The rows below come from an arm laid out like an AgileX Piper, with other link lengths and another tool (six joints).
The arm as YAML. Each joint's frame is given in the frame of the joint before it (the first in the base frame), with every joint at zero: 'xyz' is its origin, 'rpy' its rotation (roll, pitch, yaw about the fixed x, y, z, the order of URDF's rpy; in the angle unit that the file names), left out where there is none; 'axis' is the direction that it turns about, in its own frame. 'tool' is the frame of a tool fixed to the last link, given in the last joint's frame.
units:
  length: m
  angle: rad
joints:
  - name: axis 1
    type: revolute
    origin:
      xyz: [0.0, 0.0, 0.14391]
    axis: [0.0, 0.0, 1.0]
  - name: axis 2
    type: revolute
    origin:
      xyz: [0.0, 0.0, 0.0]
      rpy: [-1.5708, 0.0, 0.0]
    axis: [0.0, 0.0, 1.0]
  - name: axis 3
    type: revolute
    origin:
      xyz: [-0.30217, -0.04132, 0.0]
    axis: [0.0, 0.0, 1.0]
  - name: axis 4
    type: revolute
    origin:
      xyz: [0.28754, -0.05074, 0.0]
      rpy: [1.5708, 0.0, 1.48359]
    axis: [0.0, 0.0, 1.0]
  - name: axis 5
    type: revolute
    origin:
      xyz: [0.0, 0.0, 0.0]
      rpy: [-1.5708, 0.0, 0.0]
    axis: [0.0, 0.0, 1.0]
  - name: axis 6
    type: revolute
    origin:
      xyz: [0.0, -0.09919, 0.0]
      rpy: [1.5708, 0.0, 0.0]
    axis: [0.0, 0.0, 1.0]
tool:
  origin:
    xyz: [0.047, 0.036, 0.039]
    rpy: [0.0, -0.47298, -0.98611]
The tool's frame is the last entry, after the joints.
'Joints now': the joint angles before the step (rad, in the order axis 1, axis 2, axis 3, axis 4, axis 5, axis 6). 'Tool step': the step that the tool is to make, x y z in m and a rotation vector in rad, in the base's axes. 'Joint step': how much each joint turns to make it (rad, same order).
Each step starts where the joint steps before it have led.
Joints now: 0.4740 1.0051 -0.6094 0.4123 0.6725 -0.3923
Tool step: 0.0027 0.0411 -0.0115 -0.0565 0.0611 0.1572
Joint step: 0.1709 0.1830 -0.0886 -0.0247 -0.0188 0.0190
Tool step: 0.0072 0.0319 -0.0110 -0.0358 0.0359 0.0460
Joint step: 0.0890 0.1391 -0.0771 -0.0319 -0.0256 0.0568
